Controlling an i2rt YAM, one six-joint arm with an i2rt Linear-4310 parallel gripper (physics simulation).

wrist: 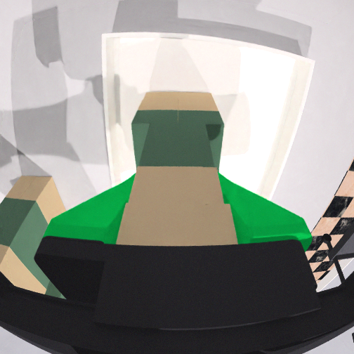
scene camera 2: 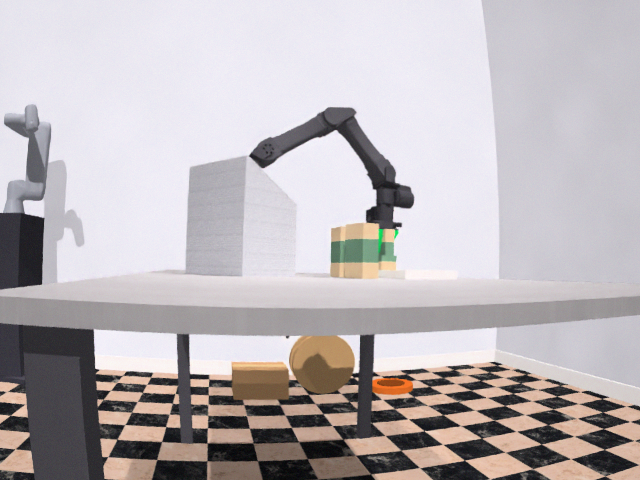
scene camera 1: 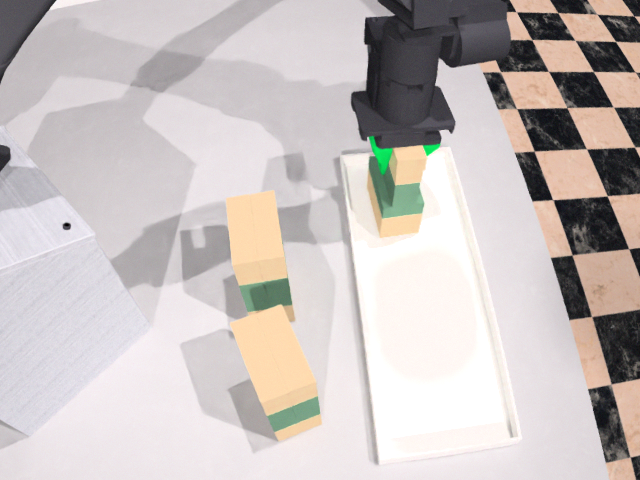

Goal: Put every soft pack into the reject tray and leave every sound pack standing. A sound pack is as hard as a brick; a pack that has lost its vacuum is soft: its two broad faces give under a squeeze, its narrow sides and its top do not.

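Places are measured from the arm's base along level axes (x ahead, y left, z up), in millimetres.
Pixels of known places: gripper, fingertip midpoint: (scene camera 2: 382, 253); arm's base at its link origin: (scene camera 2: 242, 185).
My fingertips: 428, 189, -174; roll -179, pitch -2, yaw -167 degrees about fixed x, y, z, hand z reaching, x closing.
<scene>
Ahead of a thing's pixels: the offset from my fingertips to its top centre, as dx, dy, dz.
My gripper (scene camera 1: 405, 165) (wrist: 176, 174) has its green fingers shut on a tan pack with a green band {+3, -11, +75} (scene camera 1: 400, 202) (scene camera 2: 387, 265) (wrist: 177, 142). This pack is upright inside the far end of the white reject tray {+36, -122, -50} (scene camera 1: 448, 447) (scene camera 2: 429, 274) (wrist: 301, 90), its bottom at the tray floor. Its upper part looks pinched in between the fingers. Two similar packs stand on the table left of the tray: the farther one {-141, -135, +68} (scene camera 1: 255, 227) (scene camera 2: 337, 251) and the nearer one {-109, -265, +68} (scene camera 1: 276, 356) (scene camera 2: 361, 250). A standing pack (wrist: 20, 225) shows at the wrist view's left; I cannot tell which.
A grey block (scene camera 1: 77, 335) (scene camera 2: 217, 222) stands left of the packs. The table edge runs right of the tray. A wooden box (scene camera 2: 260, 384), a round wooden thing (scene camera 2: 323, 364) and an orange ring (scene camera 2: 377, 388) are below table height.
</scene>
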